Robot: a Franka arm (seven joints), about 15 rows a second.
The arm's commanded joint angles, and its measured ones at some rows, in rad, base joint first. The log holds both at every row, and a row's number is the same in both.
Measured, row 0: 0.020 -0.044 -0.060 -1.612 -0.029 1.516 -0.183
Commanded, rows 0 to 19: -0.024 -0.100 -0.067 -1.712 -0.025 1.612 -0.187; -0.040 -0.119 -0.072 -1.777 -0.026 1.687 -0.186; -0.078 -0.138 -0.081 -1.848 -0.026 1.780 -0.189; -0.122 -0.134 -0.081 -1.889 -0.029 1.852 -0.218; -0.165 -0.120 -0.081 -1.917 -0.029 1.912 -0.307; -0.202 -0.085 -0.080 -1.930 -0.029 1.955 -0.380; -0.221 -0.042 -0.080 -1.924 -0.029 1.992 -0.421; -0.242 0.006 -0.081 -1.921 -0.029 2.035 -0.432; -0.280 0.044 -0.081 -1.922 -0.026 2.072 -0.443; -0.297 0.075 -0.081 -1.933 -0.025 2.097 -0.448; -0.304 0.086 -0.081 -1.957 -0.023 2.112 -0.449; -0.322 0.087 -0.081 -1.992 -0.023 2.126 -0.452; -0.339 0.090 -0.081 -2.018 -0.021 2.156 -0.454; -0.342 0.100 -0.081 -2.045 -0.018 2.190 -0.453; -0.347 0.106 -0.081 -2.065 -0.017 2.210 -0.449; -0.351 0.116 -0.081 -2.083 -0.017 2.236 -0.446; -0.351 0.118 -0.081 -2.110 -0.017 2.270 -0.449; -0.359 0.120 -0.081 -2.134 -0.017 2.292 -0.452; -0.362 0.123 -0.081 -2.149 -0.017 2.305 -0.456; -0.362 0.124 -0.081 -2.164 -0.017 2.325 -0.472
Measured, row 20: -0.338 0.135 -0.098 -2.111 -0.028 2.267 -0.441
